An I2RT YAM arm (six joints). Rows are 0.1 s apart.
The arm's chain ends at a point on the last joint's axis. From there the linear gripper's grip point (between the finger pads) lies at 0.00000 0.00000 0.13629 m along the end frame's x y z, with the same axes.
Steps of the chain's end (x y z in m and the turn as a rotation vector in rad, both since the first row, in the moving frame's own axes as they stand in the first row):
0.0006 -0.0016 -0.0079 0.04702 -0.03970 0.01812
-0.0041 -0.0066 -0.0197 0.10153 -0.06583 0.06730
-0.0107 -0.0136 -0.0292 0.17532 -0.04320 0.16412
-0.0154 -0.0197 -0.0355 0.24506 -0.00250 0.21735
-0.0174 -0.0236 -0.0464 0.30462 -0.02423 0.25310
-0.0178 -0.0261 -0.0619 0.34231 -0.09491 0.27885
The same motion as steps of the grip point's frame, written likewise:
-0.0047 -0.0081 -0.0082 0.04702 -0.03970 0.01812
-0.0126 -0.0207 -0.0207 0.10153 -0.06583 0.06730
-0.0146 -0.0377 -0.0314 0.17532 -0.04320 0.16412
-0.0121 -0.0525 -0.0396 0.24506 -0.00250 0.21735
-0.0154 -0.0644 -0.0527 0.30462 -0.02423 0.25310
-0.0239 -0.0730 -0.0704 0.34231 -0.09491 0.27885

